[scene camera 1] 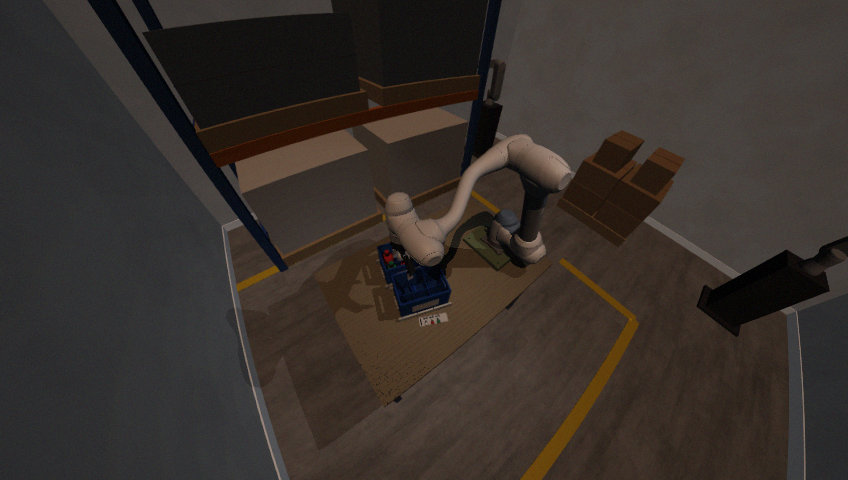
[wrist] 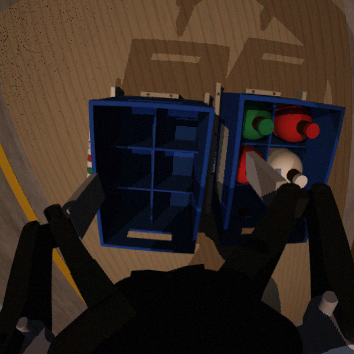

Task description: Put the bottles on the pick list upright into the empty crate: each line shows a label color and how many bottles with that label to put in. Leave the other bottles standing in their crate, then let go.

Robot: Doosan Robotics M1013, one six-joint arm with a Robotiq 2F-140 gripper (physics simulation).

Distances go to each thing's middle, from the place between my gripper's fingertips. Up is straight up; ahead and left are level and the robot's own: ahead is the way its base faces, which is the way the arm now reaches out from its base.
Now: hand 1 cm past the green bottle [wrist: 257,120], 15 cm to the left of it and 22 cm above it. From my hand the other things lie so: white bottle [wrist: 285,162]: 12 cm behind, 21 cm to the right, 22 cm below.
